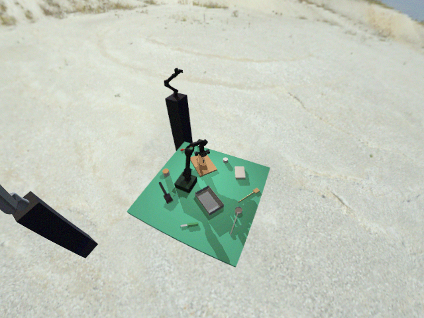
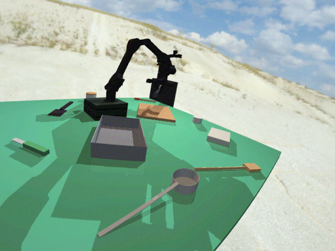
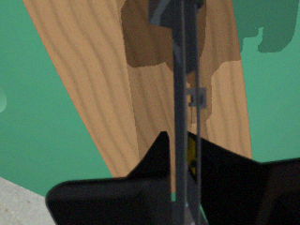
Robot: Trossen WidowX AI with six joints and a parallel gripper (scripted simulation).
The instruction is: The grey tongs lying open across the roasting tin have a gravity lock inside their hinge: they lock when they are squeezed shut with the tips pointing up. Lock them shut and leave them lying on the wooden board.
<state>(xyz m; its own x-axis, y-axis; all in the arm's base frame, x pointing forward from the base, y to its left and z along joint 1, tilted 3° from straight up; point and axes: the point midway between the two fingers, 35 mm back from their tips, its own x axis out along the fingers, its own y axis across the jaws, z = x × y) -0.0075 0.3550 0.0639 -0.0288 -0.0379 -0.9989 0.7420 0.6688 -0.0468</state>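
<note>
Now: the yellow mark 30 mm above my gripper tip and 10 mm to the right of it. Also, from my gripper tip: red-tipped stick: 380 mm behind, 130 mm to the left, 120 mm below; then wooden board: 120 mm below; then jar: 370 mm to the right, 320 mm behind, 90 mm below.
</note>
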